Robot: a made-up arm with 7 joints. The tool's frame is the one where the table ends. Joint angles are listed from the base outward.
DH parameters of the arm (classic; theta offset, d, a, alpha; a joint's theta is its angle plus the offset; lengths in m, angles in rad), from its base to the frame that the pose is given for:
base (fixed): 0 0 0 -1.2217
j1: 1.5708 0 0 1.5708
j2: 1.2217 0 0 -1.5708
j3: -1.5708 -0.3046 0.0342 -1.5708
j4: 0 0 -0.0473 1.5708
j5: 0 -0.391 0 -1.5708
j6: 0 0 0 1.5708
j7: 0 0 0 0
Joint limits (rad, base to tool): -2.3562..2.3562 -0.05..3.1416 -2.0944..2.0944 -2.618..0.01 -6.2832..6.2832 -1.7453..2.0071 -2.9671..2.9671
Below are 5 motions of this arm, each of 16 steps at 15 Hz.
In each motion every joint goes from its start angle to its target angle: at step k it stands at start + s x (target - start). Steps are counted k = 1, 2, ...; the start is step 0. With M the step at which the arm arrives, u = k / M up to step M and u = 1 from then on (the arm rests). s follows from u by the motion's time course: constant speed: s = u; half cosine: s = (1 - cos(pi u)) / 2; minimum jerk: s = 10 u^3 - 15 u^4 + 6 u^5.
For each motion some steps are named. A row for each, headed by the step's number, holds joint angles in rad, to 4 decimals.
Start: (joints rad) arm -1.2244 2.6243 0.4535 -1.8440 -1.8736 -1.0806 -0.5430
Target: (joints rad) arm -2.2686 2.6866 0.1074 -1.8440 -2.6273 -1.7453 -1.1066
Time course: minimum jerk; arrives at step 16
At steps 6, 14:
6: -1.5118 2.6414 0.3583 -1.8440 -2.0810 -1.2635 -0.6981
14: -2.2518 2.6856 0.1130 -1.8440 -2.6152 -1.7346 -1.0976

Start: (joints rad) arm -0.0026 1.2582 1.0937 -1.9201 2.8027 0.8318 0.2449
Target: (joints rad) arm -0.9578 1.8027 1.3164 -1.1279 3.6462 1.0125 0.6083
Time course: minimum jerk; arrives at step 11
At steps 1, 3, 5, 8, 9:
1: -0.0088 1.2618 1.0952 -1.9149 2.8082 0.8330 0.2473
3: -0.1257 1.3284 1.1224 -1.8180 2.9114 0.8551 0.2918
5: -0.3992 1.4843 1.1862 -1.5911 3.1530 0.9068 0.3958
8: -0.8347 1.7325 1.2877 -1.2300 3.5375 0.9892 0.5614
9: -0.9149 1.7782 1.3064 -1.1635 3.6083 1.0044 0.5920

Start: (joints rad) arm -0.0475 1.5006 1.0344 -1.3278 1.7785 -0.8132 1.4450
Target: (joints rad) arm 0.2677 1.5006 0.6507 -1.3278 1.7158 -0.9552 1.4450
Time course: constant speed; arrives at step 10
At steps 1, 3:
1: -0.0160 1.5006 0.9960 -1.3278 1.7722 -0.8274 1.4450
3: 0.0471 1.5006 0.9193 -1.3278 1.7597 -0.8558 1.4450

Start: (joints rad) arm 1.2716 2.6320 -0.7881 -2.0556 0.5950 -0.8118 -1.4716
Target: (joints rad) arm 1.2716 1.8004 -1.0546 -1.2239 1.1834 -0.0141 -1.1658
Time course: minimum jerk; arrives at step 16
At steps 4, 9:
4: 1.2716 2.5459 -0.8157 -1.9695 0.6559 -0.7292 -1.4399
9: 1.2716 2.1198 -0.9523 -1.5433 0.9574 -0.3204 -1.2832

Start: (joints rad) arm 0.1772 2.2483 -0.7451 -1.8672 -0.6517 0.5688 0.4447
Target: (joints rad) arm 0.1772 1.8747 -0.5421 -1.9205 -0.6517 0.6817 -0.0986
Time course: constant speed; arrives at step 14
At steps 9, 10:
9: 0.1772 2.0081 -0.6146 -1.9015 -0.6517 0.6414 0.0954
10: 0.1772 1.9814 -0.6001 -1.9053 -0.6517 0.6494 0.0566

